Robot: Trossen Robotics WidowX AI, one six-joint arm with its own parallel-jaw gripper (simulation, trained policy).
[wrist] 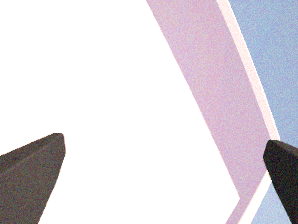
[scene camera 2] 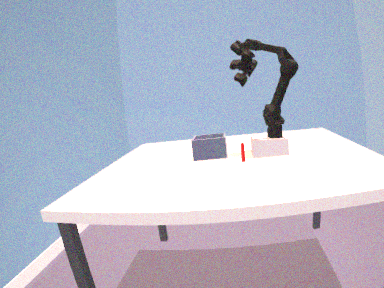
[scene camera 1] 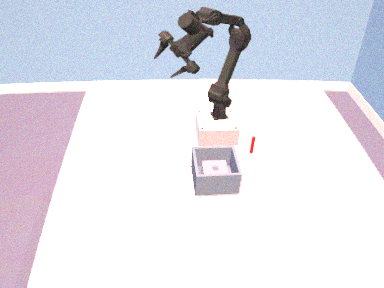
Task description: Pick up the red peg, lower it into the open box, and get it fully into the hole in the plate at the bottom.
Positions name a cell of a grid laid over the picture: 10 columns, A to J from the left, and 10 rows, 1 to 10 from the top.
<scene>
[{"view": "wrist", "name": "my gripper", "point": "F7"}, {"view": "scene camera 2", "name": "grey box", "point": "F6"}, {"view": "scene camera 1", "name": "my gripper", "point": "E3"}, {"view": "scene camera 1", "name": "grey box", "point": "F7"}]
</scene>
